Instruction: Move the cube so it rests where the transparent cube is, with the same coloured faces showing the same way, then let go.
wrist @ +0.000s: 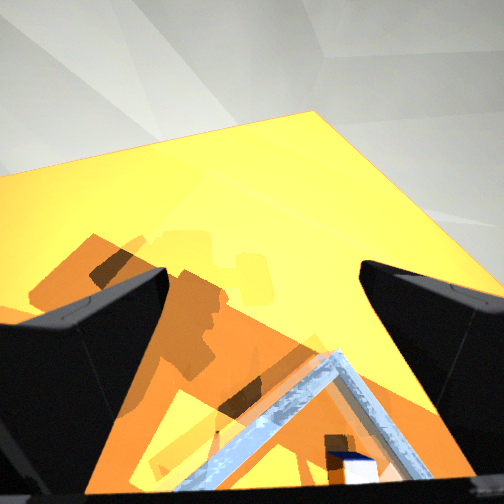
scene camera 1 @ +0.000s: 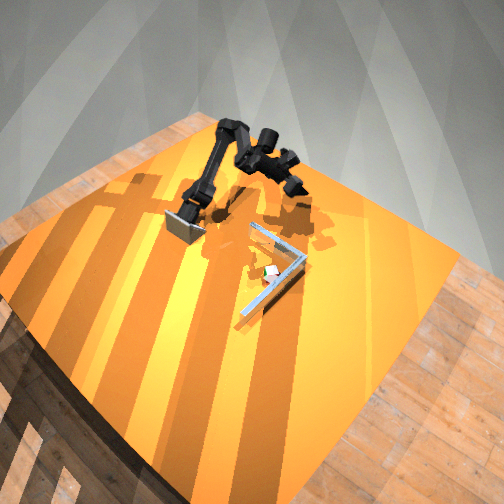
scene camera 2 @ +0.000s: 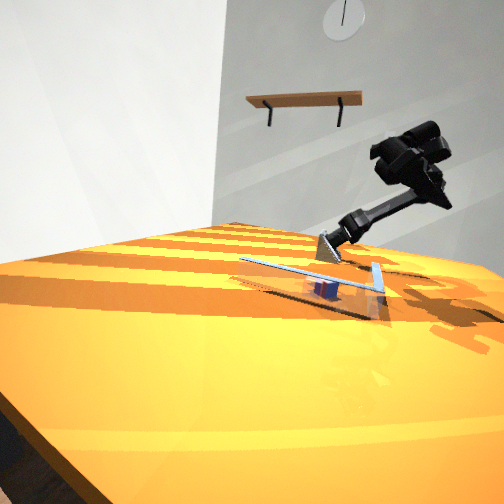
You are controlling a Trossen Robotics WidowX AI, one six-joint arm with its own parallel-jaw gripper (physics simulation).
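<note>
The cube [scene camera 1: 270,272] is small, with white and red faces showing, and sits on the orange table inside the corner of an L-shaped grey bracket [scene camera 1: 278,268]. In scene camera 2 the cube [scene camera 2: 325,289] shows a blue side. In the wrist view the cube [wrist: 350,467] shows a blue top and a white side at the bottom edge. My gripper [scene camera 1: 297,187] is open and empty, raised above the table, behind the bracket. Its two black fingers frame the wrist view [wrist: 265,330]. I cannot make out the transparent cube.
The arm's base [scene camera 1: 210,205] stands at the back of the table next to a small grey wedge plate [scene camera 1: 183,226]. A wall shelf [scene camera 2: 303,100] and a clock [scene camera 2: 344,18] hang behind, away from the table.
</note>
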